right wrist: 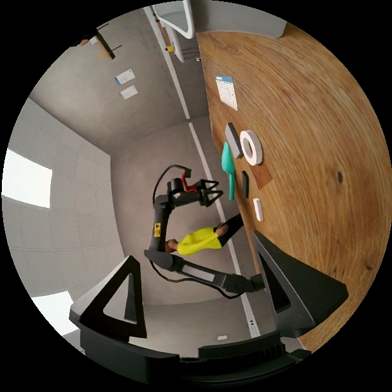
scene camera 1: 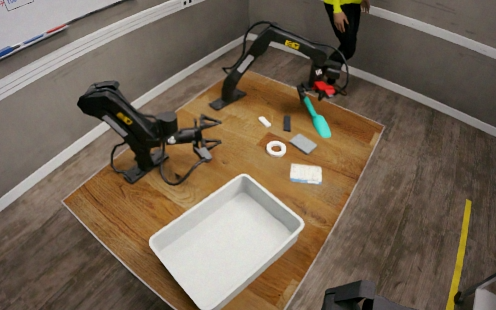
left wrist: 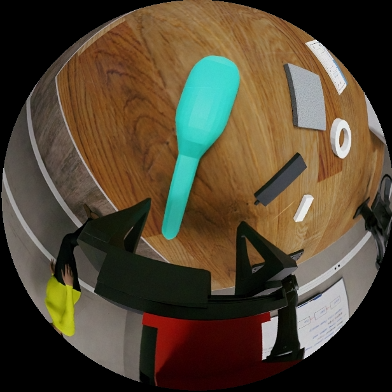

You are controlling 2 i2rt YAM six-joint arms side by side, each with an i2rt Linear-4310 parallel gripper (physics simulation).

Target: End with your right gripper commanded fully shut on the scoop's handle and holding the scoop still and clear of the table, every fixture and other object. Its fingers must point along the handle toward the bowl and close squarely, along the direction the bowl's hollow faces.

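Where they show: left gripper, between the fingertips: (scene camera 1: 310, 102); right gripper, between the fingertips: (scene camera 1: 221, 132); left arm's base, origin of its link: (scene camera 1: 227, 99); right arm's base, origin of its link: (scene camera 1: 146, 166).
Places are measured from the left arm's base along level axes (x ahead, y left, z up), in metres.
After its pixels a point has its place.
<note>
The teal scoop (scene camera 1: 321, 126) {x 0.466, y 0.151, z 0.027 m} (left wrist: 207, 100) (right wrist: 228, 160) lies on the wooden table at the back right of the scene view. Its bowl points toward the table's right edge and its handle toward the left arm; I cannot make out the bowl's hollow. My left gripper (left wrist: 196, 214) (right wrist: 220, 186) is open and empty, above the table near the handle's end; in the scene view one finger stands close to that end. My right gripper (scene camera 1: 220, 132) {x 0.297, y -0.292, z 0.156 m} (right wrist: 187, 251) is open and empty, raised over the left part of the table, well apart from the scoop.
A black block (scene camera 1: 287, 123) {x 0.334, y 0.067, z 0.010 m} (left wrist: 281, 179), a grey pad (scene camera 1: 303, 143) {x 0.470, y 0.012, z 0.015 m} (left wrist: 306, 97), a small white block (scene camera 1: 264, 121) {x 0.254, y -0.003, z 0.013 m} (left wrist: 303, 208), a white ring (scene camera 1: 269, 149) {x 0.393, y -0.123, z 0.017 m} (right wrist: 257, 148) and a printed card (scene camera 1: 306, 172) {x 0.572, y -0.098, z 0.002 m} (right wrist: 227, 92) lie near the scoop. A white tray (scene camera 1: 200, 216) {x 0.457, y -0.536, z 0.037 m} stands in front.
</note>
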